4 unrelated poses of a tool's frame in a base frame.
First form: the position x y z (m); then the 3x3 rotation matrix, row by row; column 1 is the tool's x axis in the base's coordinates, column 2 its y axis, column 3 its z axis. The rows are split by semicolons.
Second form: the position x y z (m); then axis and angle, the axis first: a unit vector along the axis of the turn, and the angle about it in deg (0 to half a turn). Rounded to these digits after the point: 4 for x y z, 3 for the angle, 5 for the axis.
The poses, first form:
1: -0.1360 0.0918 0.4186; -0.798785 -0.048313 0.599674; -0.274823 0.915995 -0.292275; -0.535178 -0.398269 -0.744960
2: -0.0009 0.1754 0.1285; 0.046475 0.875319 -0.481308; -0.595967 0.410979 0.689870; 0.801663 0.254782 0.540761
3: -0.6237 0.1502 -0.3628; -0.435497 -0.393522 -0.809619; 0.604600 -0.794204 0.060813; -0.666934 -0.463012 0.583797
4: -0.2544 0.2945 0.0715; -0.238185 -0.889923 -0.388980; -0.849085 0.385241 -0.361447; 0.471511 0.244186 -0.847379
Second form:
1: -0.1360 0.0918 0.4186 -0.09121 0.97657 -0.19492 144.476
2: -0.0009 0.1754 0.1285 -0.21754 -0.64149 -0.73564 90.051
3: -0.6237 0.1502 -0.3628 -0.46102 -0.12558 0.87846 145.381
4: -0.2544 0.2945 0.0715 0.57513 -0.81715 0.03878 148.229
